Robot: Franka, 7 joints.
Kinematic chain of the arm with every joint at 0, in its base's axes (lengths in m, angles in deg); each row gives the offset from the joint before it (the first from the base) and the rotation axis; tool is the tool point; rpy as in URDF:
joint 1: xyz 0 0 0.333 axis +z
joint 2: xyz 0 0 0 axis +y
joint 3: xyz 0 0 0.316 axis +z
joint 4: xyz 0.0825 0 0 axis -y
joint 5: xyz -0.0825 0 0.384 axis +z
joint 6: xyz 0 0 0 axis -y
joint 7: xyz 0.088 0 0 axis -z
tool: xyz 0 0 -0.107 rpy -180 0 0
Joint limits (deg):
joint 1: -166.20..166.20
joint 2: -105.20..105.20
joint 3: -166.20..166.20
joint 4: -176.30..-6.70
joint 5: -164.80..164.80
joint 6: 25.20..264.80
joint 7: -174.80..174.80
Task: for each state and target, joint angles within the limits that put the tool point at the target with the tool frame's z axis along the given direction. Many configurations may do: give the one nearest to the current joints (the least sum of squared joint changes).
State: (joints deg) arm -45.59 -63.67 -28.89 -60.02 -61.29 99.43 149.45
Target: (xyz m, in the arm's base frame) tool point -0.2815 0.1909 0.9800 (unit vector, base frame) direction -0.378 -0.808 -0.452
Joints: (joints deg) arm -65.20 -48.04 -13.95 -34.28 -48.00 61.06 149.45
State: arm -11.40 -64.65 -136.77 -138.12 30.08 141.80 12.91
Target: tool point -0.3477 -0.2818 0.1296 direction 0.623 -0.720 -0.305
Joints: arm -32.52 -51.47 -121.24 -136.80 36.41 134.51 12.91
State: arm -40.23 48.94 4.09 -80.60 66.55 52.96 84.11
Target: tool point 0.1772 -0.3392 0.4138 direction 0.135 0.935 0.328
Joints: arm -60.89 8.00 -16.12 -122.90 46.56 27.12 84.11
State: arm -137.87 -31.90 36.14 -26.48 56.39 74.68 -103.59
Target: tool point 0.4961 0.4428 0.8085 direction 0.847 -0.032 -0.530
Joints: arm -121.14 -54.31 56.47 -17.67 76.69 95.65 -103.59
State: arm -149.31 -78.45 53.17 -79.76 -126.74 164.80 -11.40
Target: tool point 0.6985 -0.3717 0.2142 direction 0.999 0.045 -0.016
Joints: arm -166.09 -105.20 87.14 -71.93 -164.57 119.52 -11.40
